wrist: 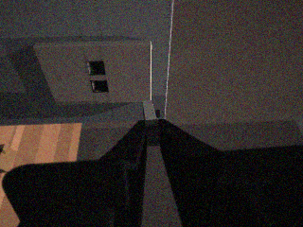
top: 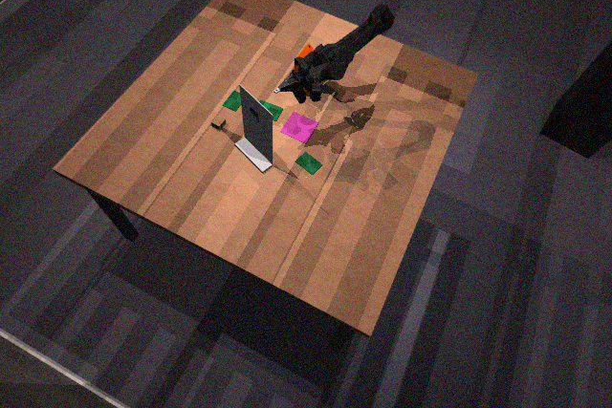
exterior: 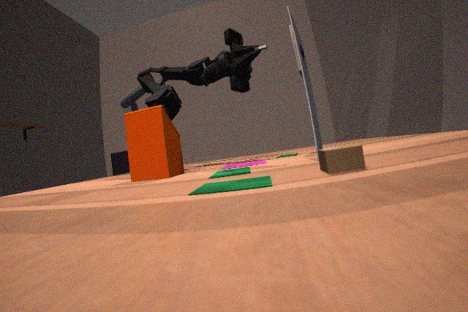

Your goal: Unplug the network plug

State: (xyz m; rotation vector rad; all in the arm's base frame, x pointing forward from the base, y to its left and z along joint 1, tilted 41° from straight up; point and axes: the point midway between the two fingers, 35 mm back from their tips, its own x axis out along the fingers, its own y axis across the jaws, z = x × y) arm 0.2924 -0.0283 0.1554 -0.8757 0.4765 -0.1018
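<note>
The magenta marked square is 10 cm behind my gripper tip, 4 cm to the left of it and 30 cm below it. Round my gripper tip: grey upright panel 11 cm ahead, 3 cm to the right, 15 cm below; pale network plug right at my gripper tip.
</note>
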